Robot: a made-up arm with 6 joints. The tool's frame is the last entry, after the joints. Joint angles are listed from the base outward.
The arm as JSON. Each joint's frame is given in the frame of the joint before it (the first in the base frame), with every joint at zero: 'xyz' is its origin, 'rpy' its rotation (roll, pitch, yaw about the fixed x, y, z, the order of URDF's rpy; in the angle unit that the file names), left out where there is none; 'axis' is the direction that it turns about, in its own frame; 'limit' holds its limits. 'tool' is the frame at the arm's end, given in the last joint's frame.
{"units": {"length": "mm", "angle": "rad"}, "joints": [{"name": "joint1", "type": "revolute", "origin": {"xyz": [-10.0, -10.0, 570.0], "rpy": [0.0, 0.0, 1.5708]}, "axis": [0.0, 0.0, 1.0], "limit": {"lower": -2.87, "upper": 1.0}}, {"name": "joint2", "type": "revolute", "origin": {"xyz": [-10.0, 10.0, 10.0], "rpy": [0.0, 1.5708, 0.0]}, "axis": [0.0, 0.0, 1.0], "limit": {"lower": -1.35, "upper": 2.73}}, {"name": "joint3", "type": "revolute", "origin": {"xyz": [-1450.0, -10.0, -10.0], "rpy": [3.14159, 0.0, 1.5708]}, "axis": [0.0, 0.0, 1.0], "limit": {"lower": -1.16, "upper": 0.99}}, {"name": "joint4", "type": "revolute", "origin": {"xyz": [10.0, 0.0, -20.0], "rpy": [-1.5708, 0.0, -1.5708]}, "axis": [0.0, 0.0, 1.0], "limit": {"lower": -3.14, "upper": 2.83}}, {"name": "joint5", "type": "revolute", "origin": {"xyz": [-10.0, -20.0, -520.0], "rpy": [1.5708, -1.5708, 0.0]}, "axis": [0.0, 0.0, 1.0], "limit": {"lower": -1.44, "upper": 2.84}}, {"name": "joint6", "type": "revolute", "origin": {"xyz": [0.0, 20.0, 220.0], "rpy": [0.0, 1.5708, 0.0]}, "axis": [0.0, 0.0, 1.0], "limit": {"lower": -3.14, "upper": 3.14}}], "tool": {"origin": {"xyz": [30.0, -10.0, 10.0], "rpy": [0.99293, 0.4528, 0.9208]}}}
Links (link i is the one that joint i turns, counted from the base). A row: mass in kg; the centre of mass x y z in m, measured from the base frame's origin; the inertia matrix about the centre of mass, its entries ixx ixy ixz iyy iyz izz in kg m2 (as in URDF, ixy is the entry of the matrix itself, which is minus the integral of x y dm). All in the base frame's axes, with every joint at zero. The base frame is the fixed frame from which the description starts. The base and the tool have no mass.
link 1: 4.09; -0.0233 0.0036 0.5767; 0.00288 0 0 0.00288 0 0.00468
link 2: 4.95; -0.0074 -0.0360 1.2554; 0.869 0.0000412 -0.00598 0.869 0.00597 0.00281
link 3: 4.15; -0.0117 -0.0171 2.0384; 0.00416 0 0 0.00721 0 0.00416
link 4: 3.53; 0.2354 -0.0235 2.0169; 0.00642 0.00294 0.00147 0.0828 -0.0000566 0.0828
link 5: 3.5; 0.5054 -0.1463 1.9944; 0.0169 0 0 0.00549 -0.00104 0.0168
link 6: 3.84; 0.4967 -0.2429 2.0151; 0.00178 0 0 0.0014 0 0.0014
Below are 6 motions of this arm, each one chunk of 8 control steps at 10 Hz.
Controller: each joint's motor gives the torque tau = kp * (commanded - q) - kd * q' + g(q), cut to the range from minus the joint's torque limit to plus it. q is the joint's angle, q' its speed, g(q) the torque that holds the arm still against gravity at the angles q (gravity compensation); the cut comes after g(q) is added. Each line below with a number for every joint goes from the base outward.
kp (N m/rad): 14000 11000 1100 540 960 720
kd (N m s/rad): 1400 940 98 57 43 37
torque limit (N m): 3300 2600 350 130 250 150
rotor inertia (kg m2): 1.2 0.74 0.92 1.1 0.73 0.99
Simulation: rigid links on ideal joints. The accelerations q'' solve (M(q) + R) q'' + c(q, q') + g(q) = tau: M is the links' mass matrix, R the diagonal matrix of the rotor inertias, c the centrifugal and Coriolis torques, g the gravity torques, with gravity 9.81 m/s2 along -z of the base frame. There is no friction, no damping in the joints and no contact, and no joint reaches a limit. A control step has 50 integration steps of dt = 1/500 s. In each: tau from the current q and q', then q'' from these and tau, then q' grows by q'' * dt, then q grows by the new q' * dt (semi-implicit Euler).
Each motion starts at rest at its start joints. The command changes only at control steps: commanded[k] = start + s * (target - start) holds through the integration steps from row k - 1 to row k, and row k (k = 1, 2, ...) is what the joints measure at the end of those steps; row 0 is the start. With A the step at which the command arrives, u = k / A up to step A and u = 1 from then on. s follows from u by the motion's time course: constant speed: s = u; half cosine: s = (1 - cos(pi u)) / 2; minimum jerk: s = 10 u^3 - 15 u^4 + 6 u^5; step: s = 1 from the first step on.
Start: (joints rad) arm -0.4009 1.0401 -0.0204 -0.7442 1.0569 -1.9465
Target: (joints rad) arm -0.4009 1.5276 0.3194 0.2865 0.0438 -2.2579
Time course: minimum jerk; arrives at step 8
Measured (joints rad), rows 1 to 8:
1: -0.4009 1.0451 -0.0170 -0.7346 1.0412 -1.9511
2: -0.4007 1.0749 0.0035 -0.6769 0.9551 -1.9767
3: -0.4007 1.1431 0.0515 -0.5443 0.7842 -2.0288
4: -0.4009 1.2428 0.1225 -0.3459 0.5586 -2.0983
5: -0.4012 1.3525 0.1991 -0.1222 0.3311 -2.1687
6: -0.4014 1.4464 0.2610 0.0738 0.1554 -2.2234
7: -0.4012 1.5053 0.2963 0.2021 0.0637 -2.2522
8: -0.4009 1.5267 0.3090 0.2581 0.0448 -2.2583

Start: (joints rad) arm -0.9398 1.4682 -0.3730 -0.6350 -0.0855 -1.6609
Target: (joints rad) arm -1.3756 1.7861 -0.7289 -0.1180 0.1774 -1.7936
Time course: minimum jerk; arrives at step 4
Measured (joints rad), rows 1 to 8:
1: -0.9674 1.4898 -0.3980 -0.6056 -0.0593 -1.6736
2: -1.0868 1.5828 -0.4982 -0.4705 0.0422 -1.7236
3: -1.2469 1.7056 -0.6230 -0.2750 0.1474 -1.7772
4: -1.3366 1.7710 -0.6895 -0.1595 0.1779 -1.7939
5: -1.3650 1.7858 -0.7145 -0.1254 0.1780 -1.7939
6: -1.3727 1.7865 -0.7252 -0.1195 0.1774 -1.7936
7: -1.3748 1.7861 -0.7286 -0.1188 0.1774 -1.7936
8: -1.3754 1.7861 -0.7291 -0.1184 0.1774 -1.7936

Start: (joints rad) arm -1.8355 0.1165 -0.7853 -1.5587 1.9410 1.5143
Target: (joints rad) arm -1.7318 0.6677 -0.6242 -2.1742 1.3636 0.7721
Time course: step
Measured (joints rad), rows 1 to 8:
1: -1.7709 0.4481 -0.7560 -1.8557 1.3981 0.9321
2: -1.7454 0.6400 -0.5735 -2.1055 1.3595 0.7475
3: -1.7361 0.6721 -0.5766 -2.1708 1.3629 0.7730
4: -1.7331 0.6695 -0.6115 -2.1750 1.3636 0.7727
5: -1.7322 0.6675 -0.6244 -2.1732 1.3637 0.7719
6: -1.7319 0.6674 -0.6253 -2.1735 1.3636 0.7721
7: -1.7318 0.6676 -0.6244 -2.1740 1.3636 0.7721
8: -1.7318 0.6677 -0.6242 -2.1742 1.3636 0.7721

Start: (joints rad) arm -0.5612 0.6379 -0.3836 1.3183 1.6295 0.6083
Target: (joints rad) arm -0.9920 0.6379 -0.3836 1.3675 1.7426 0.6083
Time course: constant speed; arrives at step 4
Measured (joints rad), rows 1 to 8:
1: -0.6285 0.6385 -0.3817 1.3341 1.6567 0.6083
2: -0.7242 0.6391 -0.3801 1.3393 1.6844 0.6083
3: -0.8283 0.6395 -0.3795 1.3463 1.7125 0.6082
4: -0.9350 0.6396 -0.3793 1.3562 1.7408 0.6082
5: -0.9751 0.6384 -0.3824 1.3515 1.7418 0.6081
6: -0.9870 0.6379 -0.3836 1.3584 1.7424 0.6083
7: -0.9905 0.6379 -0.3836 1.3637 1.7425 0.6083
8: -0.9915 0.6379 -0.3836 1.3661 1.7426 0.6083

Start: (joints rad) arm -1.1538 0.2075 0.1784 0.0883 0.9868 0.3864
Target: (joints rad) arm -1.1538 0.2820 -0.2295 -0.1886 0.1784 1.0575
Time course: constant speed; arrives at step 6
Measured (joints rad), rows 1 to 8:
1: -1.1539 0.2138 0.1396 0.0665 0.8571 0.4896
2: -1.1538 0.2269 0.0728 0.0236 0.7217 0.6049
3: -1.1538 0.2408 0.0018 -0.0242 0.5869 0.7167
4: -1.1538 0.2535 -0.0672 -0.0712 0.4522 0.8285
5: -1.1538 0.2658 -0.1351 -0.1174 0.3175 0.9403
6: -1.1538 0.2781 -0.2029 -0.1635 0.1829 1.0522
7: -1.1538 0.2824 -0.2298 -0.1866 0.1779 1.0608
8: -1.1538 0.2823 -0.2314 -0.1897 0.1784 1.0574

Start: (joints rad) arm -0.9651 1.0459 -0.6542 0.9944 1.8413 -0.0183
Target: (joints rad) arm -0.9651 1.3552 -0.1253 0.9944 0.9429 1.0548
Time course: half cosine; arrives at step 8
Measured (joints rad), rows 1 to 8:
1: -0.9651 1.0534 -0.6418 0.9935 1.8083 0.0195
2: -0.9652 1.0788 -0.5993 0.9925 1.7131 0.1313
3: -0.9652 1.1227 -0.5247 0.9928 1.5690 0.3031
4: -0.9652 1.1787 -0.4290 0.9941 1.3980 0.5076
5: -0.9651 1.2380 -0.3280 0.9955 1.2261 0.7137
6: -0.9651 1.2917 -0.2374 0.9964 1.0795 0.8901
7: -0.9651 1.3316 -0.1709 0.9965 0.9805 1.0099
8: -0.9651 1.3515 -0.1380 0.9961 0.9441 1.0549

